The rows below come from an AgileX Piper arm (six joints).
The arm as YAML. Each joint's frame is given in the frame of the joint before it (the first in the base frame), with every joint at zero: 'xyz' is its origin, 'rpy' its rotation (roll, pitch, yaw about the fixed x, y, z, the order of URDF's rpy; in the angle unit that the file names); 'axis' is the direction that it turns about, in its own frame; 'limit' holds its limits. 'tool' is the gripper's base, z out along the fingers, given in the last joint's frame.
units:
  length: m
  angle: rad
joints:
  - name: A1
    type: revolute
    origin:
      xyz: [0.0, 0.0, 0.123]
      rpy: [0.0, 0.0, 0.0]
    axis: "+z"
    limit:
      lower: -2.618
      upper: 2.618
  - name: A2
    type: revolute
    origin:
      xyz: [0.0, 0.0, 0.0]
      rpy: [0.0, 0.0, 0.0]
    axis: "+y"
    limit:
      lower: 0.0
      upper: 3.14
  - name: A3
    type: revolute
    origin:
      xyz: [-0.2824, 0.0, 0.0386]
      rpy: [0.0, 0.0, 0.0]
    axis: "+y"
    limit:
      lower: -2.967
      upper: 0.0
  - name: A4
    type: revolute
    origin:
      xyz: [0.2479, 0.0, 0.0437]
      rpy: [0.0, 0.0, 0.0]
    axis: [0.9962, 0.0, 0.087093]
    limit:
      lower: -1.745
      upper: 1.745
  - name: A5
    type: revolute
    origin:
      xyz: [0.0, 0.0, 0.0]
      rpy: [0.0, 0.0, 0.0]
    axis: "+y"
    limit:
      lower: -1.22
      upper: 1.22
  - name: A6
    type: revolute
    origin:
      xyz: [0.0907, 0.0, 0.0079]
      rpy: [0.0, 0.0, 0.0]
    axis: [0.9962, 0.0, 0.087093]
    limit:
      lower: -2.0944
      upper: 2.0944
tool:
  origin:
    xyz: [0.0, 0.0, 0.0]
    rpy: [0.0, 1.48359, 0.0]
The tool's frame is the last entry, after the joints.
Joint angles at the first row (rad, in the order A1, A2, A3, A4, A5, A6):
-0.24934 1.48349 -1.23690 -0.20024 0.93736 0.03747
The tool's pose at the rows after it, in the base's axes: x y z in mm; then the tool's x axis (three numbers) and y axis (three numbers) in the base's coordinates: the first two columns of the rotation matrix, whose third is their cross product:
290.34 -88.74 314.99 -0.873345 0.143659 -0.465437 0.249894 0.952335 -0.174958
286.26 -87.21 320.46 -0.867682 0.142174 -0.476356 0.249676 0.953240 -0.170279
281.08 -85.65 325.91 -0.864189 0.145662 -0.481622 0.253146 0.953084 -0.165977
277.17 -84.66 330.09 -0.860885 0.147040 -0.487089 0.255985 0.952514 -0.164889
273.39 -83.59 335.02 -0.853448 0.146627 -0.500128 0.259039 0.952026 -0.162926
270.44 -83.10 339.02 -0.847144 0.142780 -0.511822 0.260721 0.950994 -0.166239
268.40 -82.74 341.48 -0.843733 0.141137 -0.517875 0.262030 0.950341 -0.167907
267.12 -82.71 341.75 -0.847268 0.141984 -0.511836 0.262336 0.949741 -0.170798
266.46 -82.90 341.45 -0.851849 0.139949 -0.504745 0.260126 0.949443 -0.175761
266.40 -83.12 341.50 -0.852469 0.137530 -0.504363 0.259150 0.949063 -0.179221
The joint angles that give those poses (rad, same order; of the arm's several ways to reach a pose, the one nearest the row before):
-0.24933 1.46657 -1.23688 -0.19648 0.93971 0.03958
-0.24934 1.44714 -1.23691 -0.18891 0.94641 0.03400
-0.24932 1.42628 -1.23690 -0.18374 0.96173 0.03296
-0.24933 1.41042 -1.23691 -0.18253 0.97157 0.03294
-0.24935 1.39275 -1.23691 -0.18070 0.97438 0.03292
-0.24932 1.37881 -1.23689 -0.18421 0.97437 0.03272
-0.24934 1.36991 -1.23691 -0.18602 0.97609 0.03270
-0.24932 1.36753 -1.23691 -0.18875 0.98547 0.03273
-0.24934 1.36753 -1.23689 -0.19235 0.99306 0.03033
-0.24933 1.36751 -1.23689 -0.19545 0.99308 0.02951

